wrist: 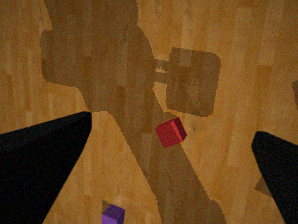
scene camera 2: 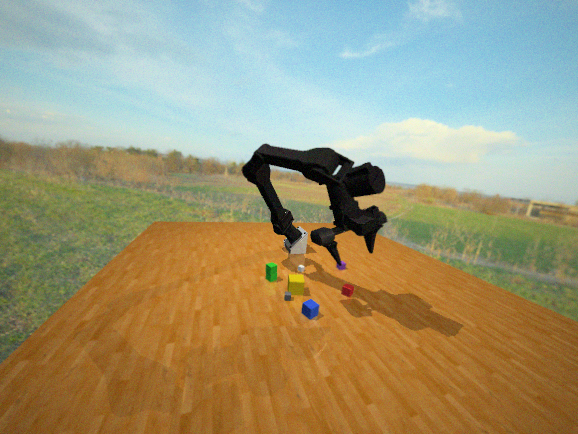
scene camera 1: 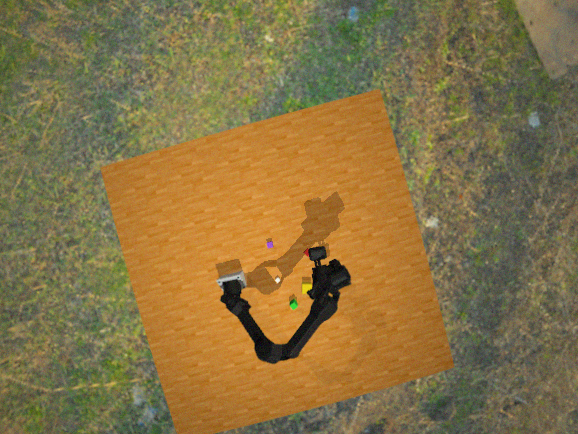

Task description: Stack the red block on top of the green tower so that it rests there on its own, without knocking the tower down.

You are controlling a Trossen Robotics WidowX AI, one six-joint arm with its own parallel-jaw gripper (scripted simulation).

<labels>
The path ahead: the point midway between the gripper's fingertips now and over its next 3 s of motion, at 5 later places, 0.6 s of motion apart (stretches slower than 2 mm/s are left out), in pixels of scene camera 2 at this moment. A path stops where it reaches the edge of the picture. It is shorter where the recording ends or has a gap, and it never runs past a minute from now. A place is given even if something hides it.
My gripper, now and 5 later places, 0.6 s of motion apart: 355, 259; 351, 271; 348, 283; 347, 291; 349, 276; 353, 255
</labels>
